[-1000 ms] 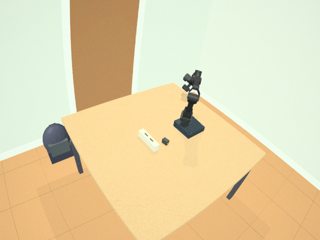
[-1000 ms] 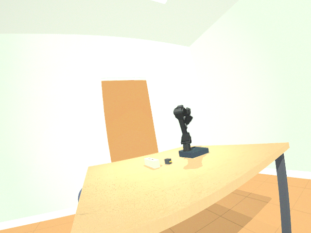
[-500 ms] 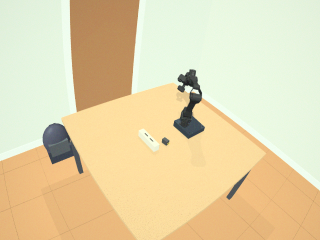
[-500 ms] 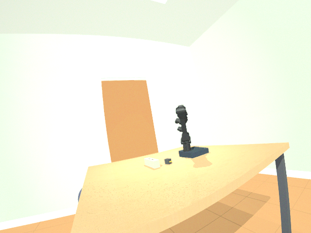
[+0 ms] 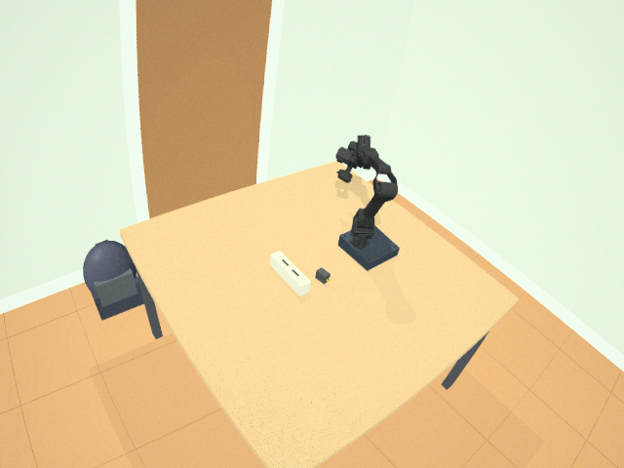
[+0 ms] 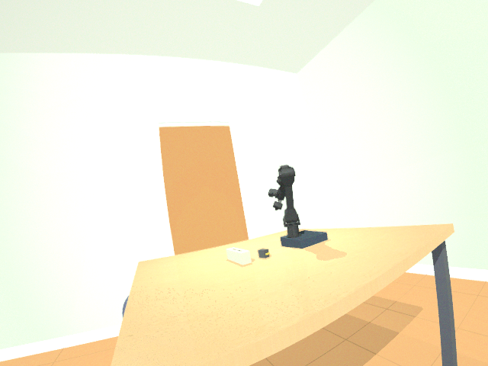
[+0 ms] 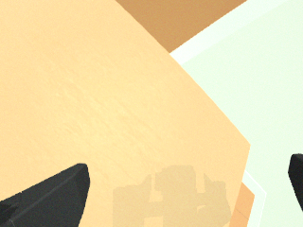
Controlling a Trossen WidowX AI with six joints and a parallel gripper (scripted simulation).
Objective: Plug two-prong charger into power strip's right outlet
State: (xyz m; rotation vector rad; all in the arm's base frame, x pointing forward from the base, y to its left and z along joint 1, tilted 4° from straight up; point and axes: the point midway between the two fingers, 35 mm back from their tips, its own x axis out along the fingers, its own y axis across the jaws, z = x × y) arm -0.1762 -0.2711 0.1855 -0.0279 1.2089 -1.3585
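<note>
My gripper tip is 420 mm short of the black two-prong charger, 310 mm to the right of it and 220 mm above it.
</note>
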